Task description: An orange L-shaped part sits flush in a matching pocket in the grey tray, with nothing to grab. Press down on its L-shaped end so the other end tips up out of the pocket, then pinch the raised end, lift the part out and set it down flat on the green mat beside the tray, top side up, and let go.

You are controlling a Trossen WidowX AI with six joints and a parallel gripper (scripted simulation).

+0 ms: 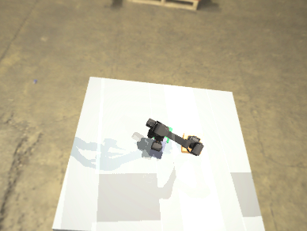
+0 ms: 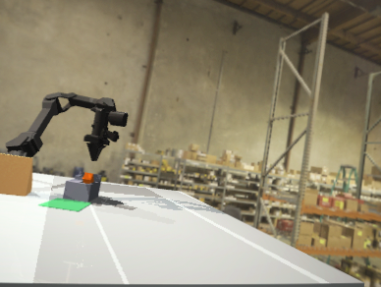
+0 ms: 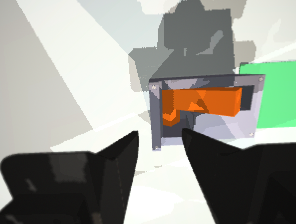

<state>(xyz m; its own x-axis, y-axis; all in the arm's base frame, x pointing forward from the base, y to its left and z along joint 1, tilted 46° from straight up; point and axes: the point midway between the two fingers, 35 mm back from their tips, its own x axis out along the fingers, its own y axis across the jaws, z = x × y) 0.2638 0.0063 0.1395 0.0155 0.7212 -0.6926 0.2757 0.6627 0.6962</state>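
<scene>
Right now the orange L-shaped part is 2 cm behind my gripper tip, 4 cm to the right of it and 10 cm below it. Round my gripper tip: green mat 7 cm behind, 21 cm to the right, 16 cm below.
</scene>
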